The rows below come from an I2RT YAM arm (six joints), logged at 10 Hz.
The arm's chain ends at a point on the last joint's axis. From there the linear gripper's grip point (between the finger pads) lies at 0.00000 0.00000 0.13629 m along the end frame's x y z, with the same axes.
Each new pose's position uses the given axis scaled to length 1; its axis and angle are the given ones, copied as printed.
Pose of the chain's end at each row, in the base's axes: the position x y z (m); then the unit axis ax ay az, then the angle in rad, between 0 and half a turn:
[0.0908 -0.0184 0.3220 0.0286 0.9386 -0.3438 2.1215]
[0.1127 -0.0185 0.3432 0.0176 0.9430 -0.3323 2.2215]
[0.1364 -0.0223 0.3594 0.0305 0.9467 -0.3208 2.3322]
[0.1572 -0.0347 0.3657 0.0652 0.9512 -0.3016 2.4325]
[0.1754 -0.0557 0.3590 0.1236 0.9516 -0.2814 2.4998]
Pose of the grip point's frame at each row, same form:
[0.1978 -0.0887 0.2752 0.0286 0.9386 -0.3438 2.1215]
[0.2137 -0.0890 0.2848 0.0176 0.9430 -0.3323 2.2215]
[0.2275 -0.0953 0.2891 0.0305 0.9467 -0.3208 2.3322]
[0.2369 -0.1093 0.2841 0.0652 0.9512 -0.3016 2.4325]
[0.2445 -0.1315 0.2693 0.1236 0.9516 -0.2814 2.4998]

